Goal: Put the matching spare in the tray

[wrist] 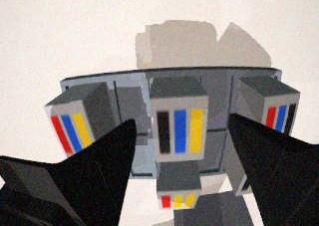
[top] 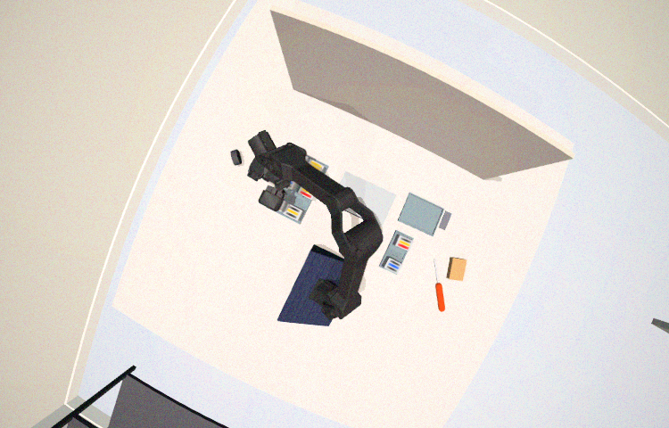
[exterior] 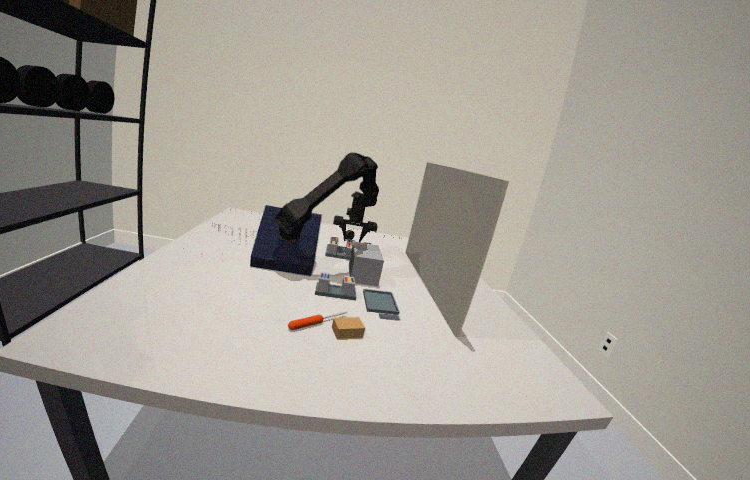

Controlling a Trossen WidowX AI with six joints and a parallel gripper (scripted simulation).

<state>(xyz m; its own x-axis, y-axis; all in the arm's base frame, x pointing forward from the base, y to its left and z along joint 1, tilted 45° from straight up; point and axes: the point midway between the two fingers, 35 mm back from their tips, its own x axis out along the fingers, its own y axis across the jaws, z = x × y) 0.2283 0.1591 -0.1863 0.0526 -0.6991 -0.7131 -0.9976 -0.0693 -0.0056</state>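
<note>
Now: the grey-blue tray 42 cm to the right of my gripper tip, 11 cm ahead of it and 4 cm below it. The rest, counted from my gripper tip: grey panel: 30 cm ahead, 21 cm to the right, 18 cm above; then tan block: 61 cm to the right, 3 cm below, 2 cm ahead.
</note>
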